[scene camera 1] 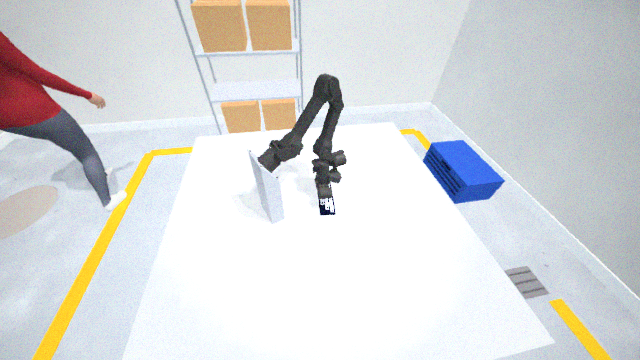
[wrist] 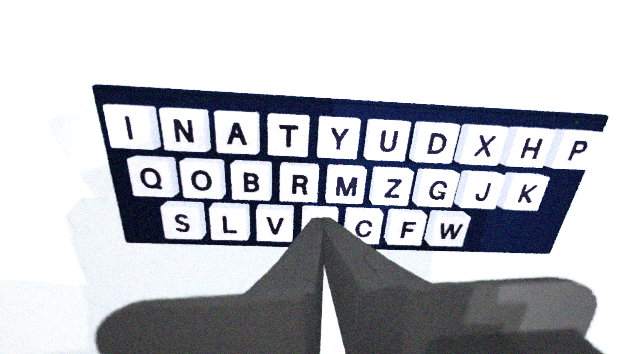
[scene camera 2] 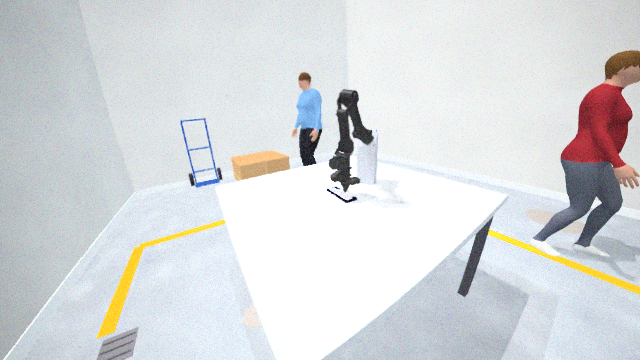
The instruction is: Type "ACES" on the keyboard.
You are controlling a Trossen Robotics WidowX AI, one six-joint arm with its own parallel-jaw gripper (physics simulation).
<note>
In view: the gripper point(wrist: 320, 226) and a key point(wrist: 236, 132).
</note>
